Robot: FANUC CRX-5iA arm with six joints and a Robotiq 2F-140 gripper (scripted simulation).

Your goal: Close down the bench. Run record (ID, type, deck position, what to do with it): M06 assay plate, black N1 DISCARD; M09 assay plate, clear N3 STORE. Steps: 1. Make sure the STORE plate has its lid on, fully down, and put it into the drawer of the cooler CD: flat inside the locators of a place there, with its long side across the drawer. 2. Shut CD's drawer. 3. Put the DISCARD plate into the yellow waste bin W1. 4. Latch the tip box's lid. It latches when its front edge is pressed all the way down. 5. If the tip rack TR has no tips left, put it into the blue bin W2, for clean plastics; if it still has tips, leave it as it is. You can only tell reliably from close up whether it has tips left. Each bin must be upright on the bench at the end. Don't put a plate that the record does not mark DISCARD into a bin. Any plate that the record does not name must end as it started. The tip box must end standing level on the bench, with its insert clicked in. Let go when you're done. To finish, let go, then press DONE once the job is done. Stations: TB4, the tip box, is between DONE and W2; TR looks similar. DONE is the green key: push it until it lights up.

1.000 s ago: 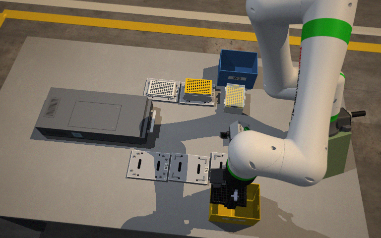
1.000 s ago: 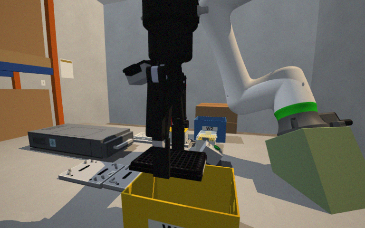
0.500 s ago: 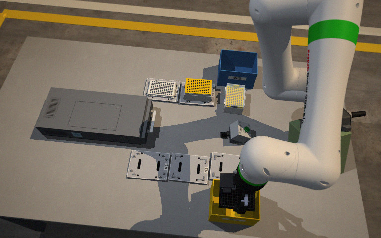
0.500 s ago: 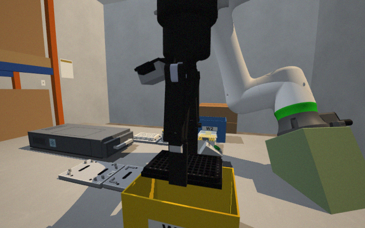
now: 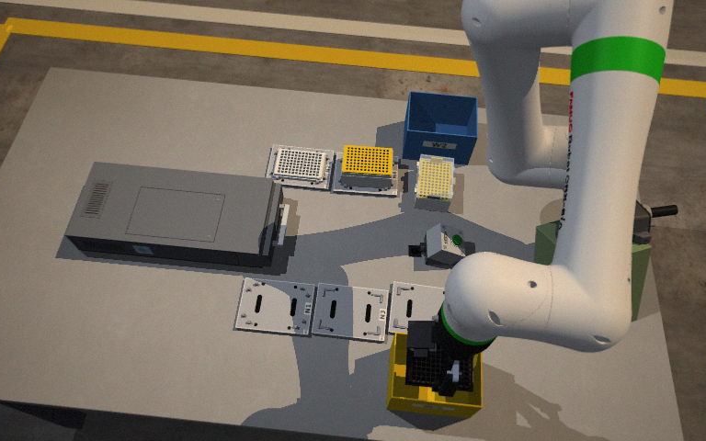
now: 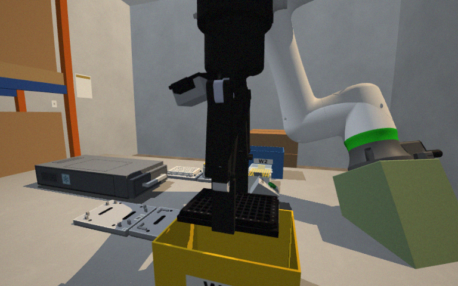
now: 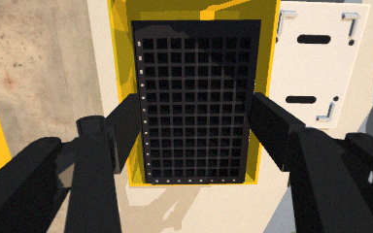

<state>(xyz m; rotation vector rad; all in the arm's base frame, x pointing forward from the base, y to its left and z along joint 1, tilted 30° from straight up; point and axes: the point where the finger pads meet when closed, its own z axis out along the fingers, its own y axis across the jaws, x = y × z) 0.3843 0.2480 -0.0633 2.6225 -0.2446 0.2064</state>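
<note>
The yellow bin W1 lies 130 mm below my hand. From my hand the other things lie so: black assay plate 20 mm below; green DONE key 110 mm behind, 300 mm to the right, 100 mm below; tip rack TR 60 mm ahead, 550 mm to the right, 110 mm below.
</note>
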